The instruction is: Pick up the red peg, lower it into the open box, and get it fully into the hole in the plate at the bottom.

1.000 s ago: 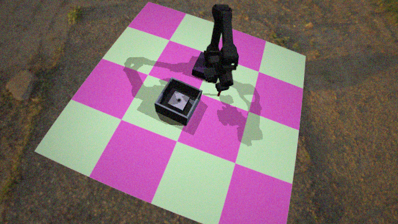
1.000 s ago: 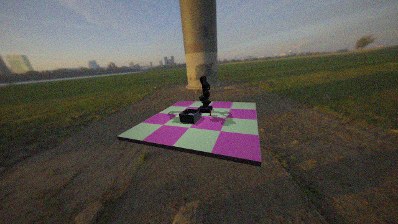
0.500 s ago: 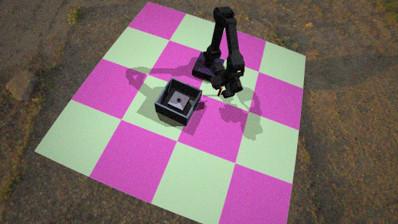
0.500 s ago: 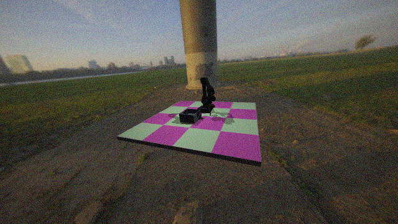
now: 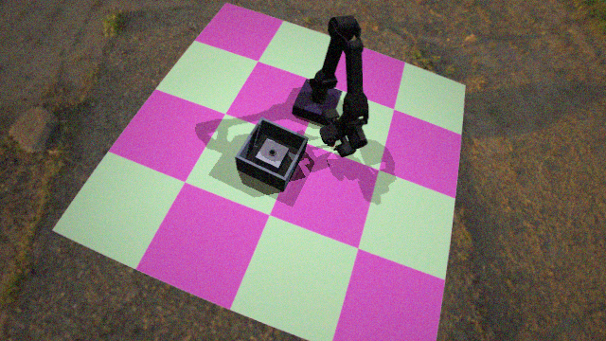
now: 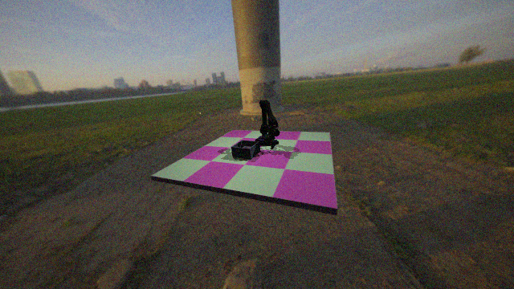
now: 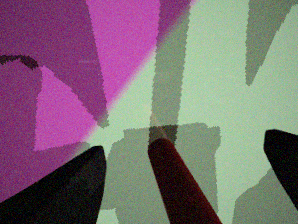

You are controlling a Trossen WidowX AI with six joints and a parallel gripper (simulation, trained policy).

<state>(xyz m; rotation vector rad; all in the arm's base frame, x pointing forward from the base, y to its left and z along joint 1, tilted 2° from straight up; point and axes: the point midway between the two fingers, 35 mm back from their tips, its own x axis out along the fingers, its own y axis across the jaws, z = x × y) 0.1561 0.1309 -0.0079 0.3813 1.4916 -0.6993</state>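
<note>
My gripper tip is 1 cm to the right of the red peg and 2 cm below it. From my gripper tip the other things lie so: light grey plate: 17 cm ahead, 17 cm to the right, 3 cm above; grey box: 17 cm ahead, 17 cm to the right, 1 cm above.
</note>
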